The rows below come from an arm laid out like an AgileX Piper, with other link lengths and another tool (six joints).
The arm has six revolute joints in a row. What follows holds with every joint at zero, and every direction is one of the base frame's.
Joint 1 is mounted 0.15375 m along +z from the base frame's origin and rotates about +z.
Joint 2 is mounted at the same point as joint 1 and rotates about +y.
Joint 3 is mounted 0.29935 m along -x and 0.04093 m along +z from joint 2 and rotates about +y.
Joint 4 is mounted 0.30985 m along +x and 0.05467 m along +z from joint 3 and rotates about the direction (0.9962, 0, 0.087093).
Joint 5 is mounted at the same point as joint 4 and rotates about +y.
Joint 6 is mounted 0.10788 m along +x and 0.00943 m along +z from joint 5 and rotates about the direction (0.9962, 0, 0.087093).
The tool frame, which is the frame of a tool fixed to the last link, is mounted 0.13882 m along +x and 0.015 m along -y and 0.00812 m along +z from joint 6; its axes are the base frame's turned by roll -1.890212, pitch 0.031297 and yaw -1.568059 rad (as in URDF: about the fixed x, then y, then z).
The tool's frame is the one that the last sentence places.
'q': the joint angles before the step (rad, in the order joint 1, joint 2, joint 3, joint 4, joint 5, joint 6). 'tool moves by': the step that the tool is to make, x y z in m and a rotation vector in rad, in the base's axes. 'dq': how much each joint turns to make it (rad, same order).
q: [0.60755 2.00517 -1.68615 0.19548 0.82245 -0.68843]
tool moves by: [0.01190 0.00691 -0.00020 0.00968 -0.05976 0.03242]
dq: [0.00000 0.01463 -0.00003 0.00488 -0.06288 -0.05401]
